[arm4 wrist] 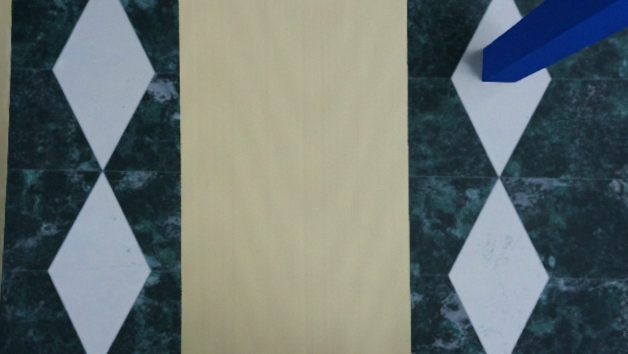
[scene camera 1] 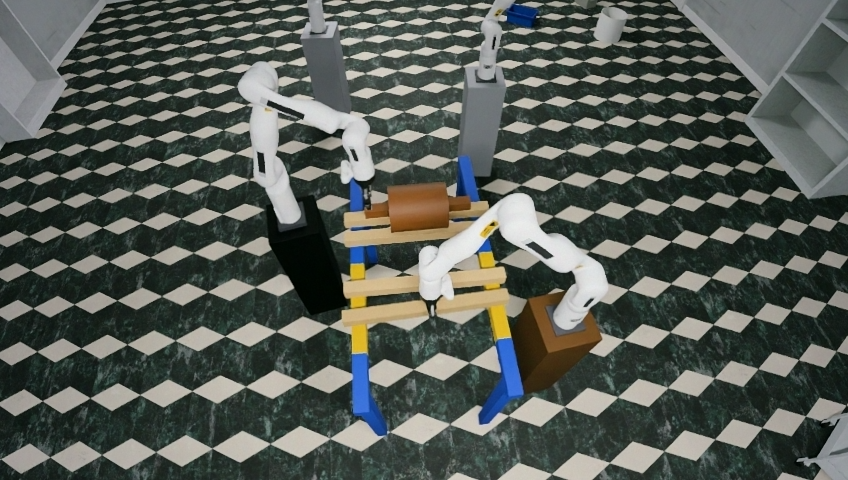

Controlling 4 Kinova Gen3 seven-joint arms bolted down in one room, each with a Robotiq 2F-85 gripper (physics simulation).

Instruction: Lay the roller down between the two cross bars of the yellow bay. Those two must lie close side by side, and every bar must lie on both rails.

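Two pale cross bars (scene camera 1: 380,287) (scene camera 1: 380,313) lie across both rails (scene camera 1: 359,340) (scene camera 1: 500,324) of the yellow bay, with a gap between them. The brown roller (scene camera 1: 418,208) rests on two other bars (scene camera 1: 357,220) (scene camera 1: 368,239) in the far blue bay. The left arm's gripper (scene camera 1: 367,205) is at the roller's left shaft end; its grip is unclear. The right arm's gripper (scene camera 1: 432,309) points down at the nearer yellow-bay bar, fingers too small to judge. In the arm4 wrist view a bar (arm4 wrist: 295,175) runs top to bottom; no fingers show.
A blue leg (arm4 wrist: 545,45) shows in the wrist view's upper right. Black (scene camera 1: 306,261) and brown (scene camera 1: 556,350) pedestals flank the frame. Two arms on grey pedestals (scene camera 1: 327,65) (scene camera 1: 479,124) stand behind, cut off at the top. A blue bin (scene camera 1: 521,16) and a white cylinder (scene camera 1: 610,25) stand farther back.
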